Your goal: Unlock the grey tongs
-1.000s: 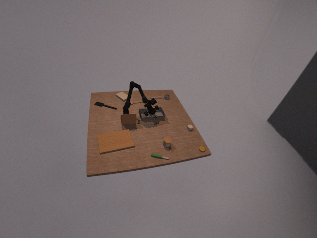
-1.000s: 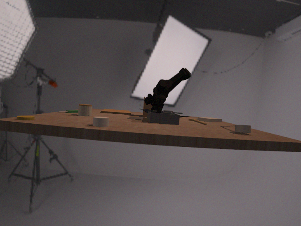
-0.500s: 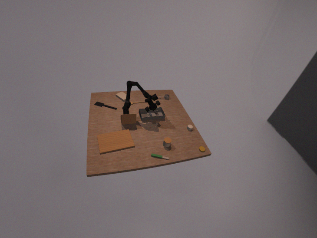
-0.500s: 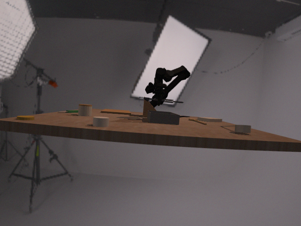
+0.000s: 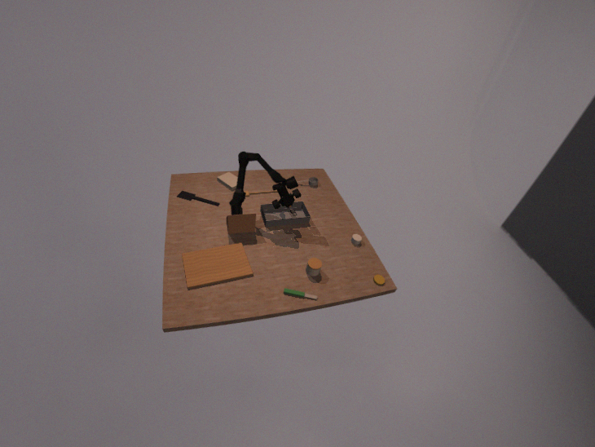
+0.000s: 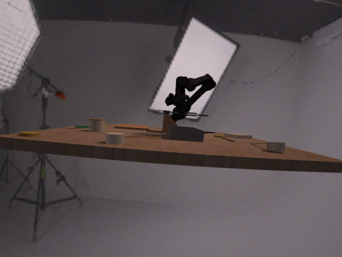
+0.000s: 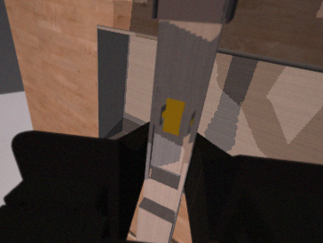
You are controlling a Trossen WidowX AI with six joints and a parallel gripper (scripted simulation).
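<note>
The yellow lock piece lies 1 cm behind my gripper tip, 3 cm to the right of it and 3 cm above it. Also, from my gripper tip: pale slab 37 cm behind, 45 cm to the left, 9 cm below; grey roasting tin 2 cm behind, 2 cm to the left, 8 cm below; cork-topped jar 5 cm ahead, 45 cm to the right, 7 cm below.
</note>
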